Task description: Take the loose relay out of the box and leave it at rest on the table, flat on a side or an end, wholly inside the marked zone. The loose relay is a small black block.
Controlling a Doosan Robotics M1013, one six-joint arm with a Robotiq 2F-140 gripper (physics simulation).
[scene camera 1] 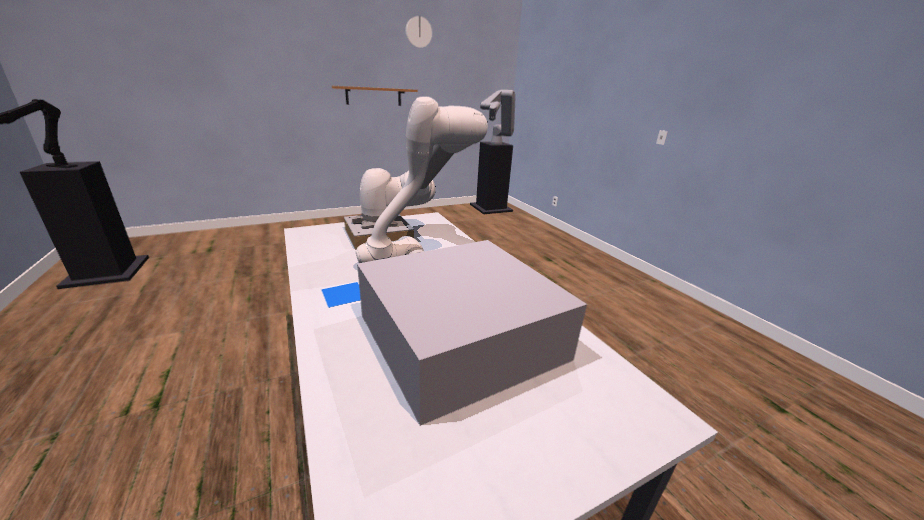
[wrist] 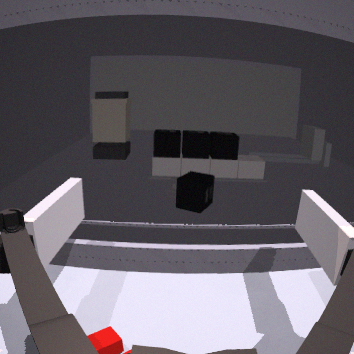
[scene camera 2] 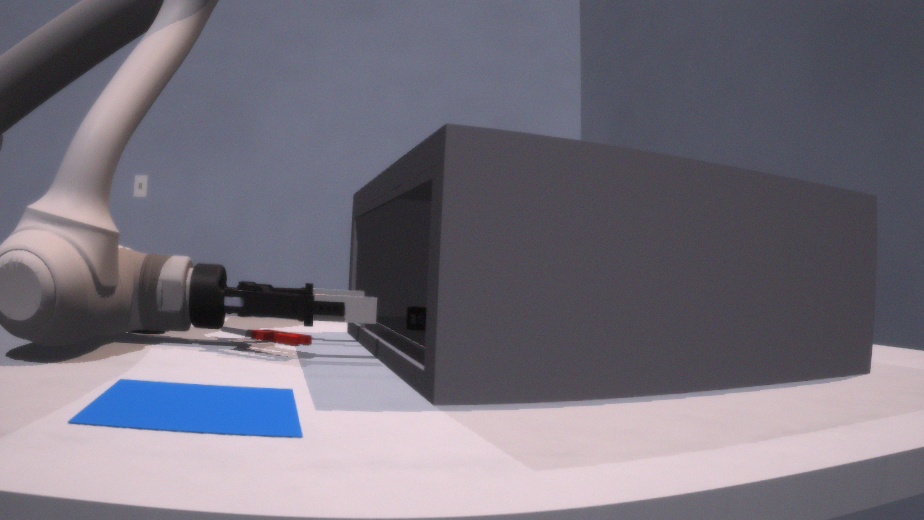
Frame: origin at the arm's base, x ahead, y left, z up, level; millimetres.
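Seen in the pictures: gripper, fingertip midpoint: [wrist: 191, 204] [scene camera 2: 369, 306].
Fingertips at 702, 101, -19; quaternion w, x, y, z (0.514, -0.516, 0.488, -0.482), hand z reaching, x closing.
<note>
A point is followed by its place in that frame, as x, y, z.
The loose relay [wrist: 195, 192] {747, 100, -28}, a small black block, sits turned at an angle on the box floor in front of the row; what seems to be it [scene camera 2: 415, 317] {754, 91, -30} shows through the opening in scene camera 2. The grey box [scene camera 1: 472, 297] {1047, 78, 131} [scene camera 2: 646, 258] {910, -174, 42} [wrist: 200, 259] {704, 93, -60} lies with its opening toward the arm. My gripper [scene camera 2: 363, 307] {702, 101, -19} [wrist: 191, 204] {702, 101, -19} is open and empty, level, its fingertips at the box mouth; in the wrist view the relay shows between the wide-apart fingers, farther in. Scene camera 1 hides the gripper behind the box. The blue marked zone [scene camera 1: 341, 294] {574, -247, -71} [scene camera 2: 193, 408] {574, -252, -71} lies flat outside the box.
Inside the box, three black relays [wrist: 196, 144] {837, 104, -7} stand on a row of light sockets, the right socket uncovered. A beige and black block [wrist: 111, 120] {898, 217, 8} is at left, a grey bracket [wrist: 314, 142] {943, -67, -11} at right. A low sill [wrist: 190, 246] {706, 100, -52} crosses the mouth. A red-handled tool [scene camera 2: 279, 336] {593, 132, -64} [wrist: 106, 341] {622, 134, -61} lies outside.
</note>
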